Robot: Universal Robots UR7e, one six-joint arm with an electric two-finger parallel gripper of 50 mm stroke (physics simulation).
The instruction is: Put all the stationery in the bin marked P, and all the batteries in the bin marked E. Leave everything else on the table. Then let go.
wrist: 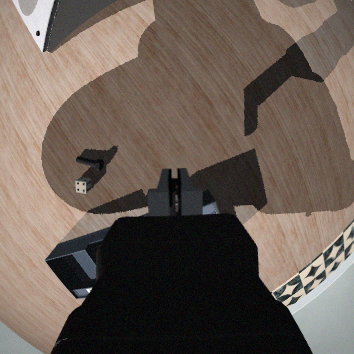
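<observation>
My gripper is shut on a small dark ribbed object. The object is thin and mostly hidden between the fingers, so I cannot tell what kind it is. A small black bolt-like or pin-like piece lies left of the gripper, in shadow. A dark box-shaped thing with a grey-blue stripe stands at the lower left, partly hidden behind the gripper body. No letter P or E is readable in this view, so I cannot tell whether it is a bin.
A white die with black dots lies just below the black piece. A white and dark grey structure stands at the upper left. A patterned black and cream strip runs along the curved edge of the wooden table at the lower right.
</observation>
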